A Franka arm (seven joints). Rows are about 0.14 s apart.
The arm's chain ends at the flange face. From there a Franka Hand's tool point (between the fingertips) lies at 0.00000 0.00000 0.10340 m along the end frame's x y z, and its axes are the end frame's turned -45 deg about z.
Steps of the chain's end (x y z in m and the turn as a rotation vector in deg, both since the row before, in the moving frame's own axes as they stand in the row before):
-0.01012 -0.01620 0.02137 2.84 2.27 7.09
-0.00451 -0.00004 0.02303 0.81 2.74 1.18
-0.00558 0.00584 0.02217 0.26 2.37 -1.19
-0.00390 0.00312 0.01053 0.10 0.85 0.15
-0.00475 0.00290 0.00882 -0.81 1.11 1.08
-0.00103 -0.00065 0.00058 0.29 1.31 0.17
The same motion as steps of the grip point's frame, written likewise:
0.01084 -0.01893 0.02116 0.40 3.61 7.09
0.00134 -0.00071 0.02290 -1.36 2.51 1.18
-0.00469 0.00284 0.02208 -1.49 1.86 -1.19
-0.00375 0.00041 0.01052 -0.53 0.67 0.15
-0.00505 0.00115 0.00879 -1.36 0.21 1.08
0.00177 0.00012 0.00055 -0.72 1.13 0.17

